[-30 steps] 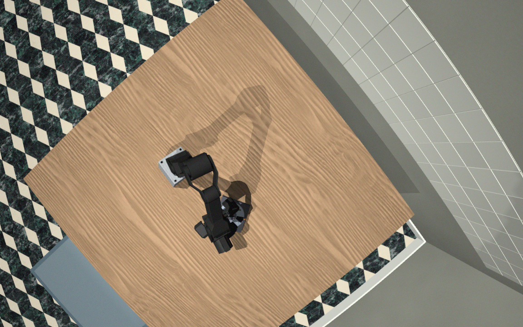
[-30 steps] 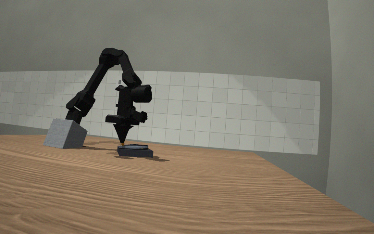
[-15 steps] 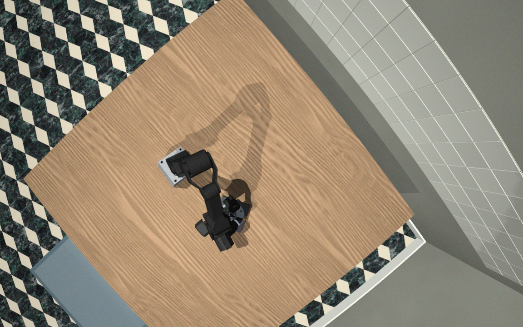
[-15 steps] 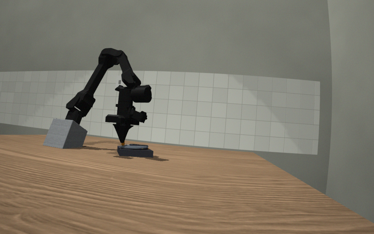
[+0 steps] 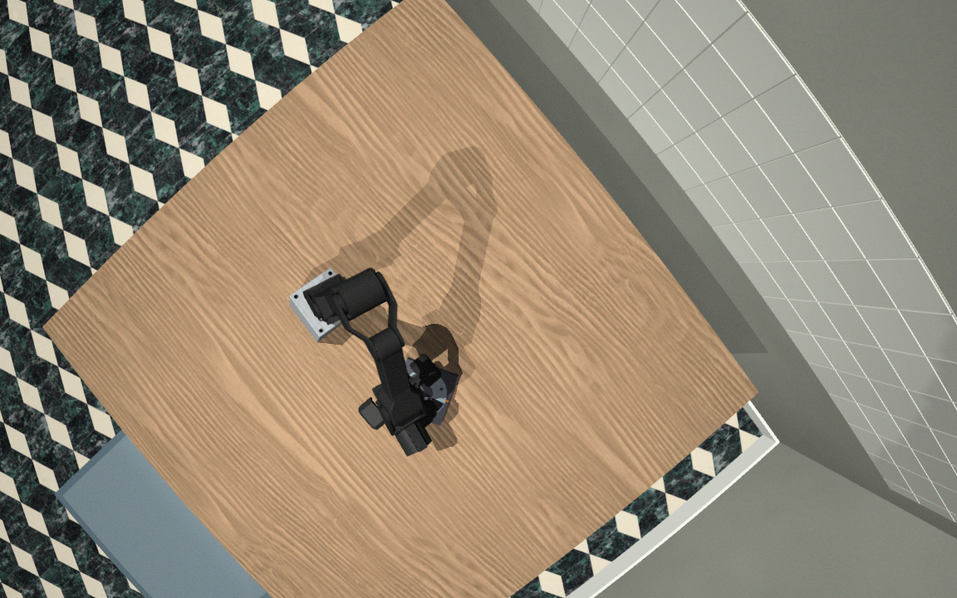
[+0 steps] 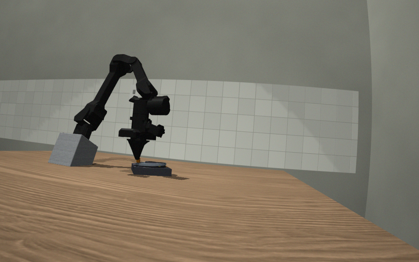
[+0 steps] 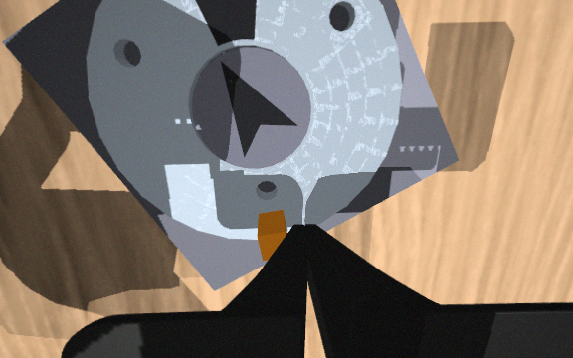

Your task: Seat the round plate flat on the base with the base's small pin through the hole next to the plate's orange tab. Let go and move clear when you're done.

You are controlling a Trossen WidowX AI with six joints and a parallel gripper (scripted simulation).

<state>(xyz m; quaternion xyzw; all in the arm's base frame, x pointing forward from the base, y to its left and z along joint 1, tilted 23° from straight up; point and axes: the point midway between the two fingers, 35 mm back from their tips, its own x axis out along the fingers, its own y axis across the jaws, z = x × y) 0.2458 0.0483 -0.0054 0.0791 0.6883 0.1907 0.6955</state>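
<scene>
The plate lies 40 mm below my hand, 40 mm ahead of it and 30 mm to the left of it. From my hand the other things lie so: dark grey square base 60 mm below, 40 mm ahead, 20 mm to the left; then raised central hub 40 mm below, 40 mm ahead, 20 mm to the left.
</scene>
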